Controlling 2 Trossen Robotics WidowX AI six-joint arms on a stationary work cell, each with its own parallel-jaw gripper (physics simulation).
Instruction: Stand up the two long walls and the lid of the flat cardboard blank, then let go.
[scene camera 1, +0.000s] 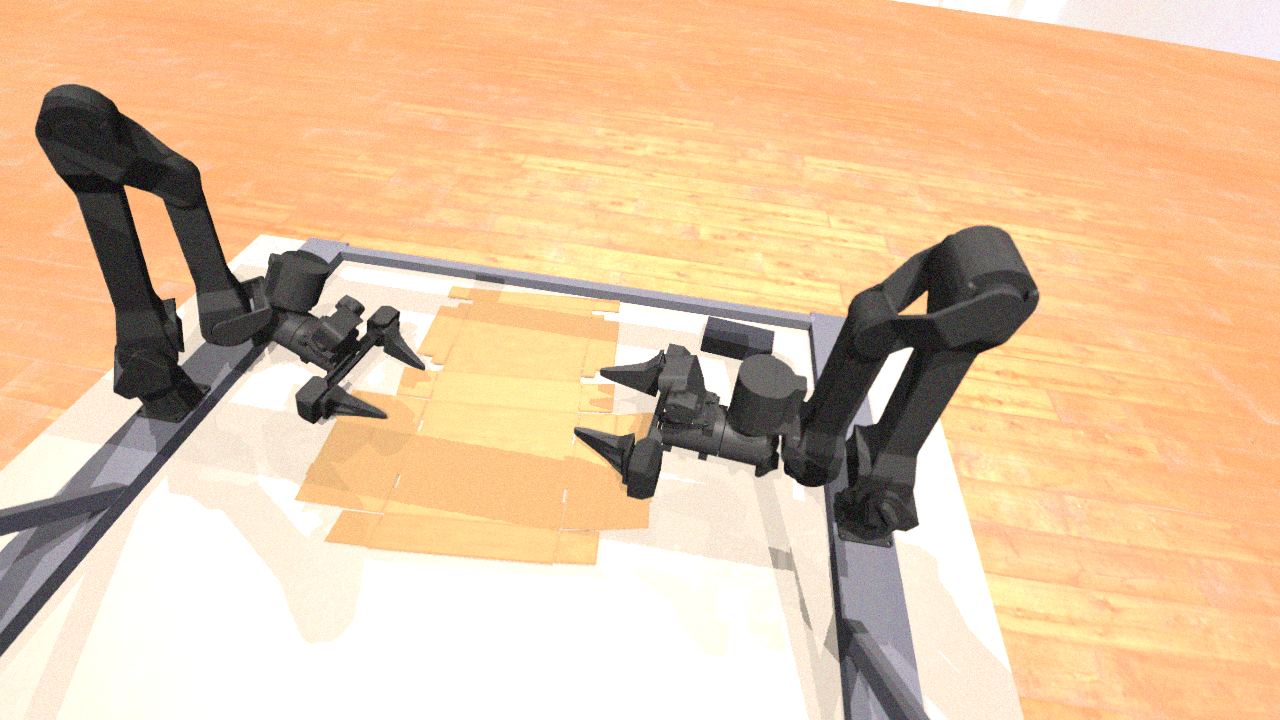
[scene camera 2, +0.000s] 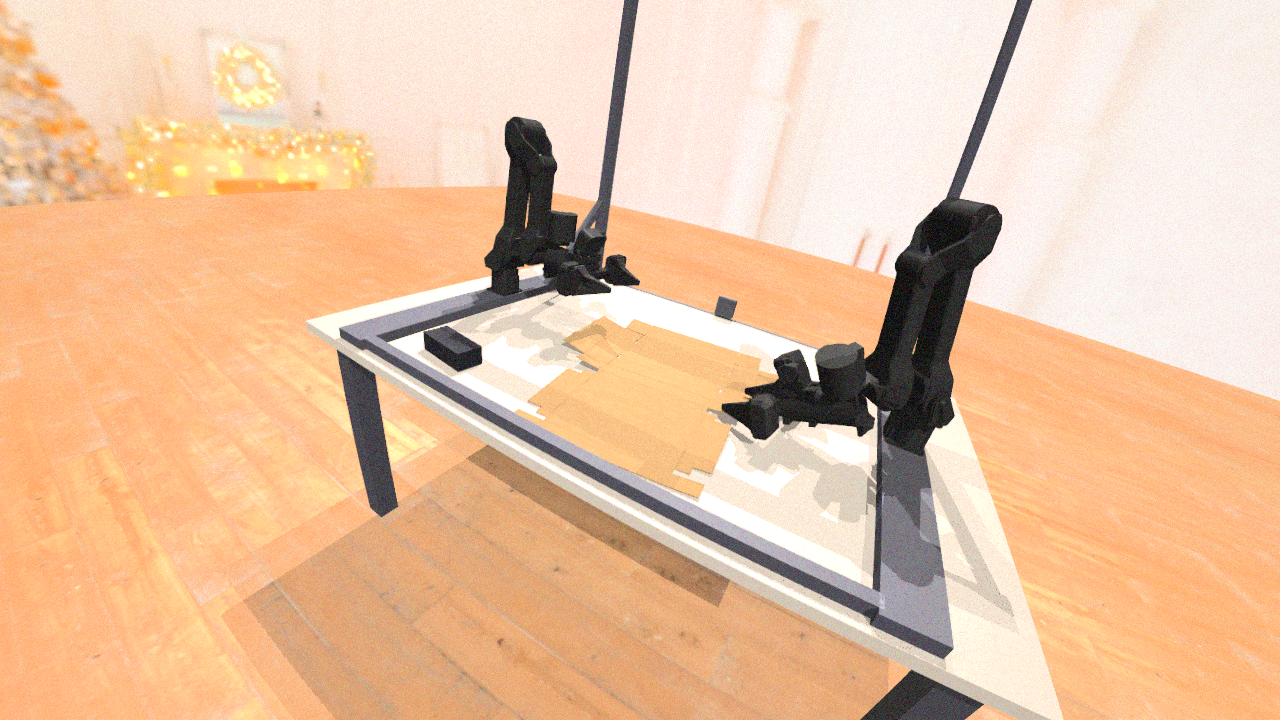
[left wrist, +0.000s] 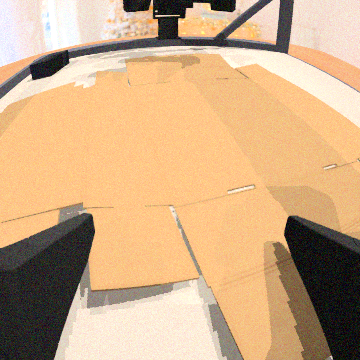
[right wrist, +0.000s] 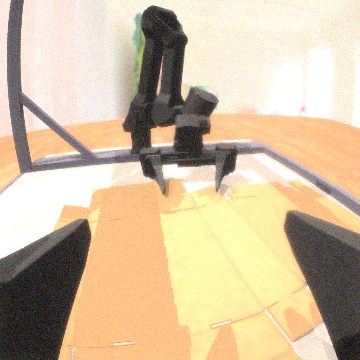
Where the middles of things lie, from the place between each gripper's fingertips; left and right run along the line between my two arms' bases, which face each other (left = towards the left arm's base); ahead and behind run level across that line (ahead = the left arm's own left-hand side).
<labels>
I see the dark block (scene camera 2: 456, 350) 460 mm to the right of my left hand and 210 mm ahead of it.
The dark block is 260 mm ahead of my right hand, 190 mm to the right of it and 110 mm below it.
</labels>
